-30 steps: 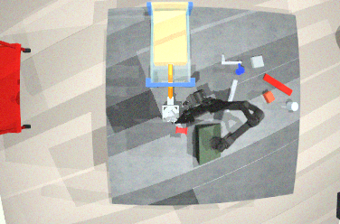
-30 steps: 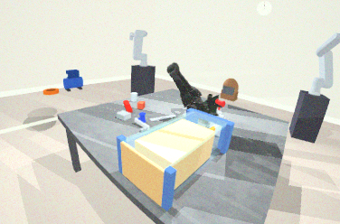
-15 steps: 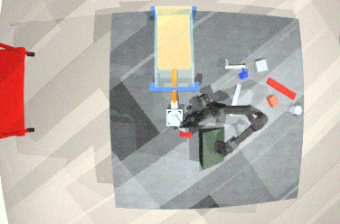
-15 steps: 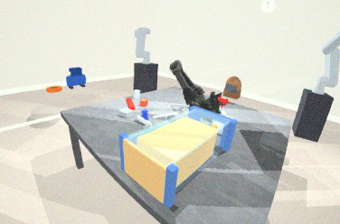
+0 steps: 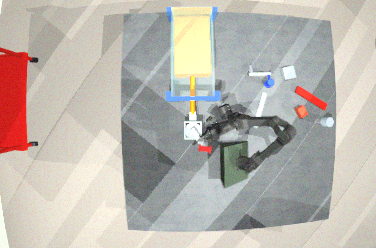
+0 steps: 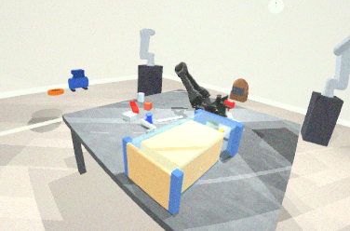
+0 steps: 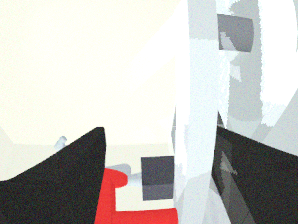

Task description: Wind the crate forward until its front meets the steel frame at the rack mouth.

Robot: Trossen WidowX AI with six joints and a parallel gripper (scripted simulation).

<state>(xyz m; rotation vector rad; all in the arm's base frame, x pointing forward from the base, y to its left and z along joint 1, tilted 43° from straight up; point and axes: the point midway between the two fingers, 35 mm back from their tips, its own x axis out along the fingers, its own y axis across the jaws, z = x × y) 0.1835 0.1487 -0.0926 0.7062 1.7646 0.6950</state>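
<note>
The winch handle with red grip is 2 cm to the right of my gripper tip, 1 cm below it and 1 cm behind it. Round my gripper tip: blue frame: 21 cm ahead, 2 cm below, 1 cm to the right; white bar: 38 cm to the right, 13 cm below, 8 cm ahead; white winch: 10 cm below, 3 cm ahead, 1 cm to the left.
</note>
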